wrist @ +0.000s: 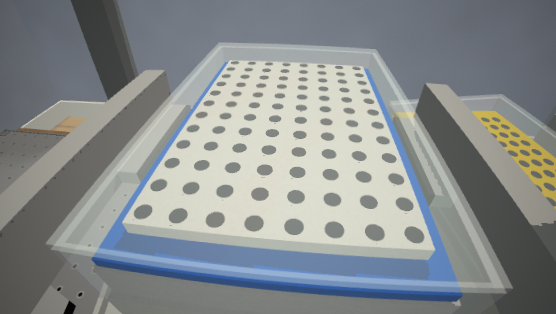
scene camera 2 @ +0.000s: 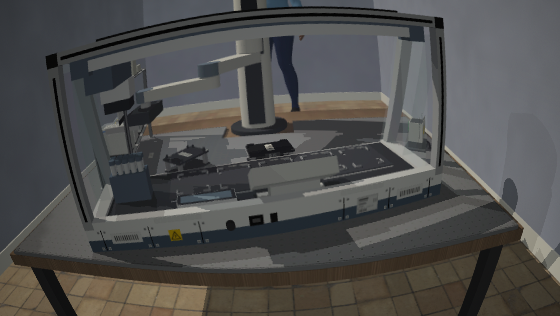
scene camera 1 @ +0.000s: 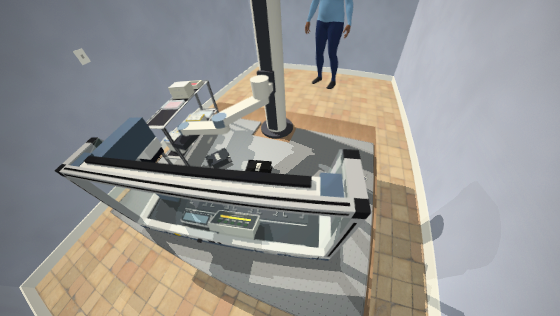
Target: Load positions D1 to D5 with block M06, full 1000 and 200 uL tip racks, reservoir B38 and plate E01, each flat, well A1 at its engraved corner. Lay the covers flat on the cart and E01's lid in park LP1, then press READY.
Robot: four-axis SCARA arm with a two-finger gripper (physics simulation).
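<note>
A tip rack with a pale, hole-patterned top (wrist: pixel 280 122) and a blue rim (wrist: pixel 280 287) fills the wrist view. A clear cover (wrist: pixel 300 48) surrounds it. My gripper (wrist: pixel 290 96) has one finger on each long side, with its pads close against the cover's side walls; it looks shut on the cover. Contact is partly blurred by the clear walls. In scene camera 1, the arm's end (scene camera 1: pixel 185 128) is over the cart (scene camera 1: pixel 174 146); the fingers are too small to tell there. A yellow-topped rack (wrist: pixel 525 150) under another clear cover stands to the right.
The framed liquid handler (scene camera 1: pixel 210 192) (scene camera 2: pixel 280 207) stands in front of the arm column (scene camera 1: pixel 276 75) (scene camera 2: pixel 255 95). Behind its deck are two dark devices, one black (scene camera 1: pixel 258 166) (scene camera 2: pixel 270 148) and one on legs (scene camera 1: pixel 219 158) (scene camera 2: pixel 186 156). A person (scene camera 1: pixel 330 35) stands at the back.
</note>
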